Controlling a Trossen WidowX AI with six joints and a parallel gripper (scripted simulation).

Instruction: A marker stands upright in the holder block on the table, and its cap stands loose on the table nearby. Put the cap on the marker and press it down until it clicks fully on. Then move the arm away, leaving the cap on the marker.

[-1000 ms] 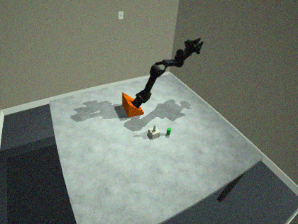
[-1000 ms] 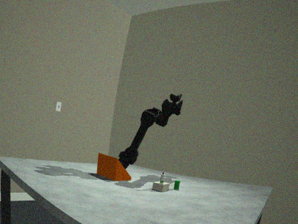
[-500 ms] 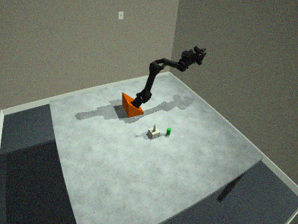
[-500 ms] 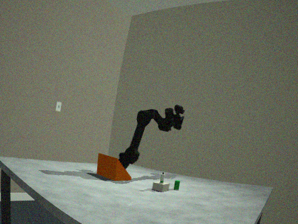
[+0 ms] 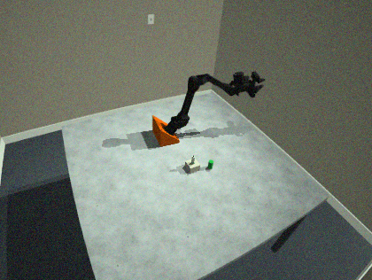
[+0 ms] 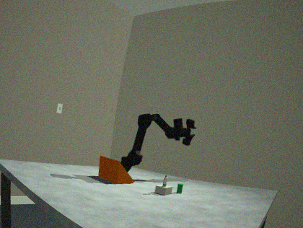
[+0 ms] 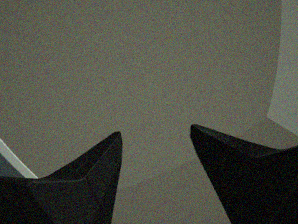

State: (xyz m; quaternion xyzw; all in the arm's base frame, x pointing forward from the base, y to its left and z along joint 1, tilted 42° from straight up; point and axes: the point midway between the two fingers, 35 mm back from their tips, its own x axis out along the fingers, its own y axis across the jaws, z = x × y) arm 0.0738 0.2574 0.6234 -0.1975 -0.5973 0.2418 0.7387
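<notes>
Now: gripper tip 22 cm short of the green cap, 52 cm to the left of it and 34 cm above it. Also, from my gripper tip: holder block: 18 cm ahead, 62 cm to the right, 35 cm below.
</notes>
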